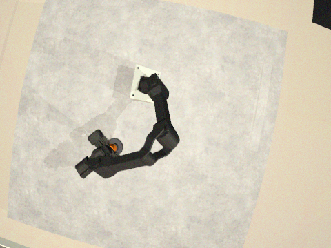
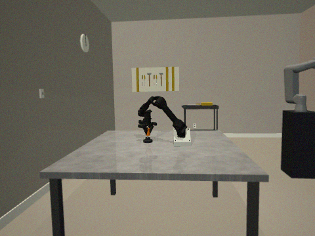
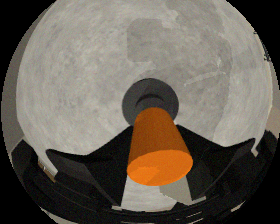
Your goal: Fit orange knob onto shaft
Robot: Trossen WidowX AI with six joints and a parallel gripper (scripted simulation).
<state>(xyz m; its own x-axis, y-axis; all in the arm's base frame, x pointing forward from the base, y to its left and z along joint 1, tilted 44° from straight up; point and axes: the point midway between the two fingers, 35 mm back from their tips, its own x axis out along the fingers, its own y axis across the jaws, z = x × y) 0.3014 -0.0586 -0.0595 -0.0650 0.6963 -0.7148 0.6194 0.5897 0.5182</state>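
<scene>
Right now my gripper tip is 4 cm above the round dark pedestal. Also, from my gripper tip: orange knob: 3 cm above.
</scene>
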